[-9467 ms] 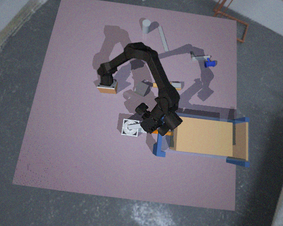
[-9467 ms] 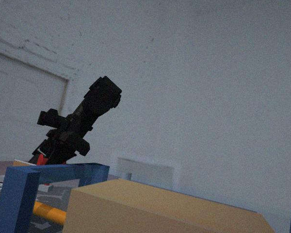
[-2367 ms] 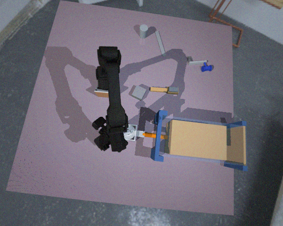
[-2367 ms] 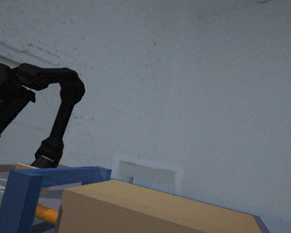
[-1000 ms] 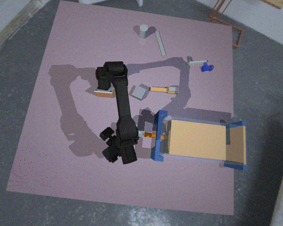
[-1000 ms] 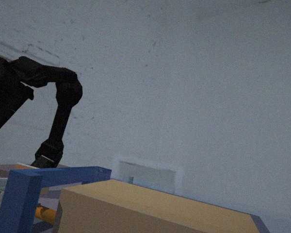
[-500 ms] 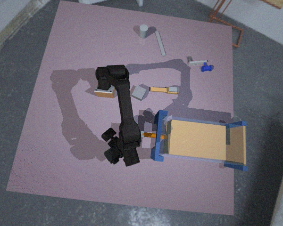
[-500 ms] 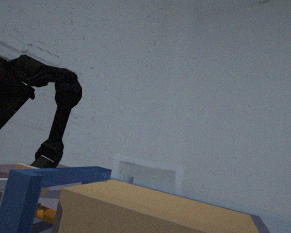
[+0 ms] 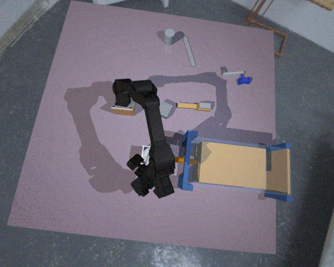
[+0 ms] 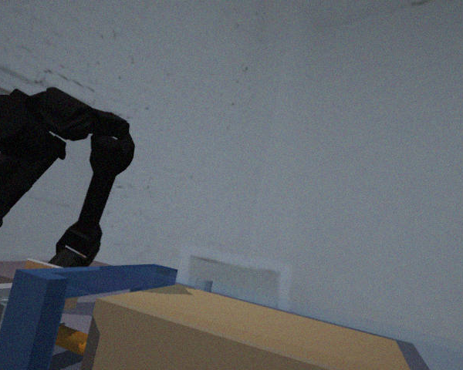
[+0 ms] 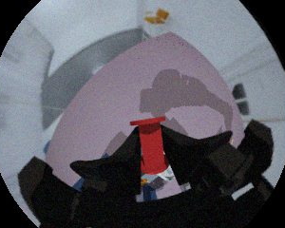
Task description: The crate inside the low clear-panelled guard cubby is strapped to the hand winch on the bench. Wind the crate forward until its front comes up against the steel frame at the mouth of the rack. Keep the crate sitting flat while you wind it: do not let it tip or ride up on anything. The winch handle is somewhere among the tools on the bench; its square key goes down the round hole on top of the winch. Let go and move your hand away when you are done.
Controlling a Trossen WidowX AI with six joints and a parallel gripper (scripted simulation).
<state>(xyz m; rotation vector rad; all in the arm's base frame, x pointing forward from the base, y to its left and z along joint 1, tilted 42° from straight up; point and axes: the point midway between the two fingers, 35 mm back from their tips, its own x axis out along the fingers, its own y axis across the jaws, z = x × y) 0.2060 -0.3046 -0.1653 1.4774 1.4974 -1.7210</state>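
My gripper tip is now 50 mm to the right of the red-knobbed crank handle, 30 mm above it and 10 mm short of it. Also, from my gripper tip: red knob 10 mm to the left, 10 mm ahead; blue steel frame 170 mm ahead, 130 mm to the left, 20 mm below; grey block 370 mm to the left, 110 mm below, 20 mm ahead.
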